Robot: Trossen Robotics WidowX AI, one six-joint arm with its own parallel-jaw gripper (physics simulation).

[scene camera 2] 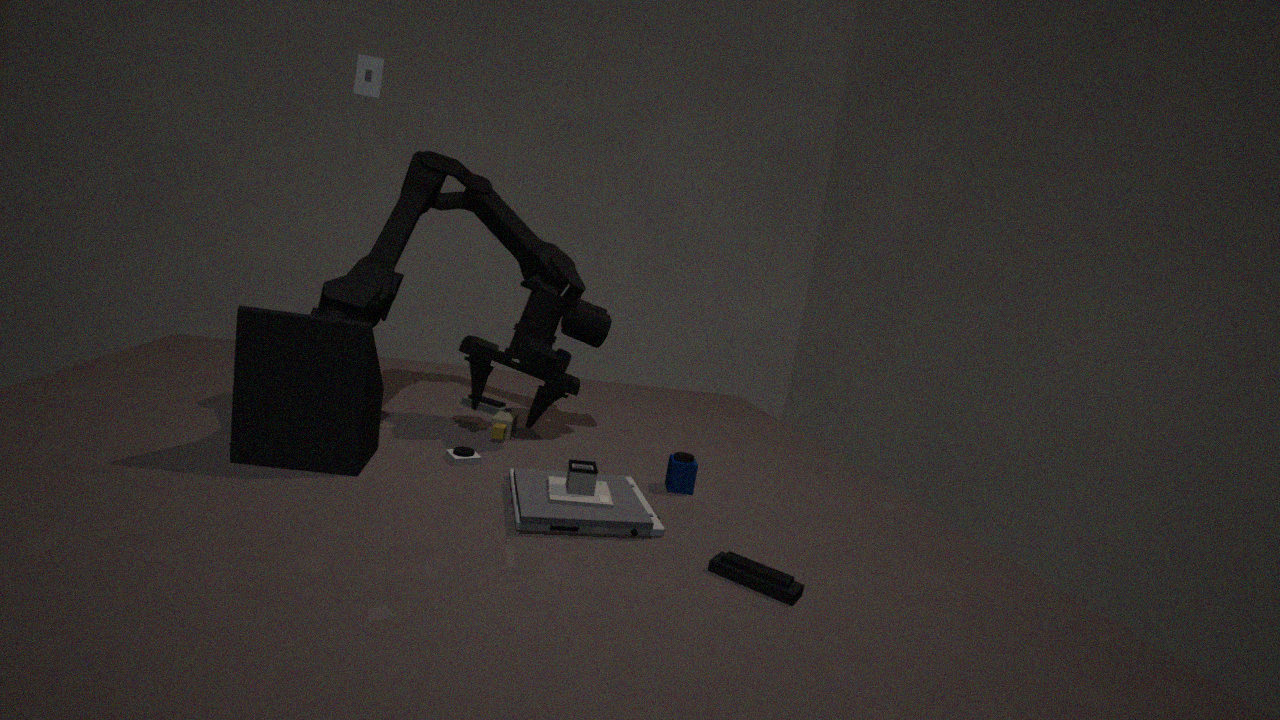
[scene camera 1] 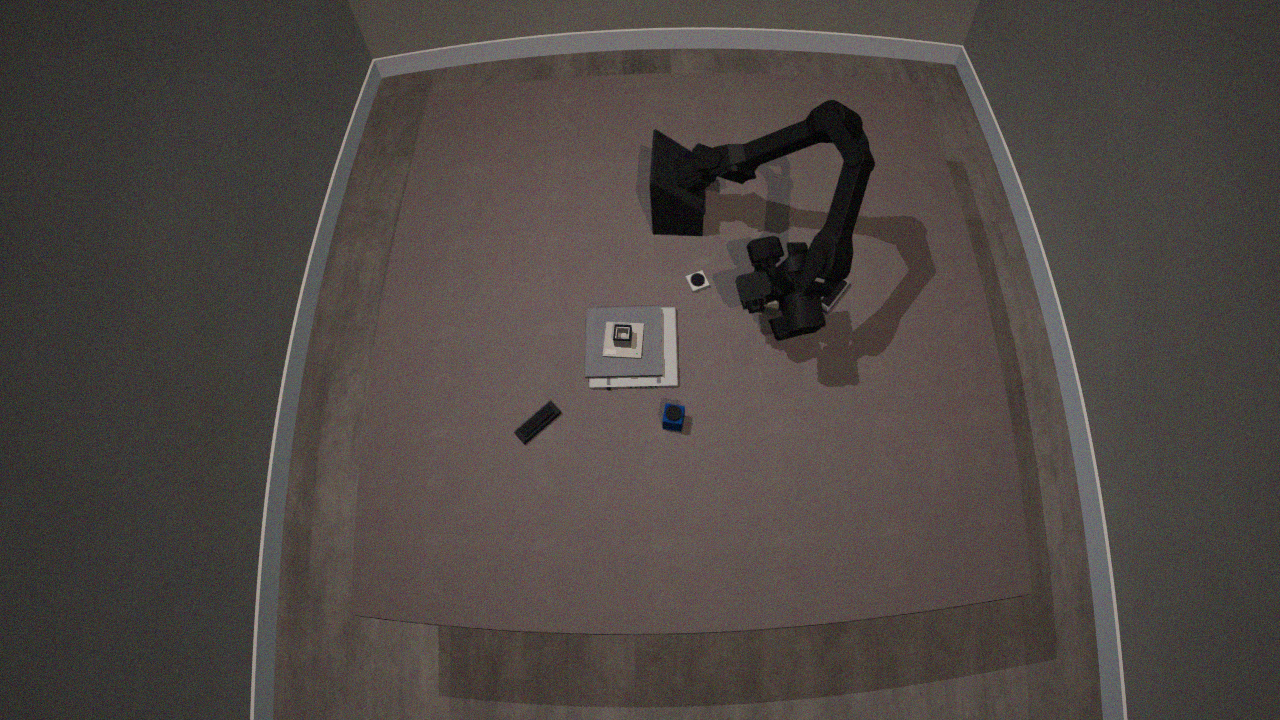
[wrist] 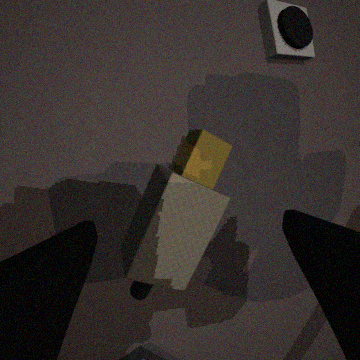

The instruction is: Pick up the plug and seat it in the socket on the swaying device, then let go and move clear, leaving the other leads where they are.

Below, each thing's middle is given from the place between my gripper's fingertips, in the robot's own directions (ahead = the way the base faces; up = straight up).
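With the device (scene camera 2: pixel 579 501), my gripper is 250 mm to the left of it and 80 mm short of it. Counting from my hand, there's a blue lead (scene camera 2: pixel 681 473) 180 mm to the right and 230 mm ahead, and a black bar (scene camera 2: pixel 773 583) that's 430 mm to the right, 220 mm ahead and 20 mm below. Going by their middles, the black bar is the farthest from my gripper of the things named here.
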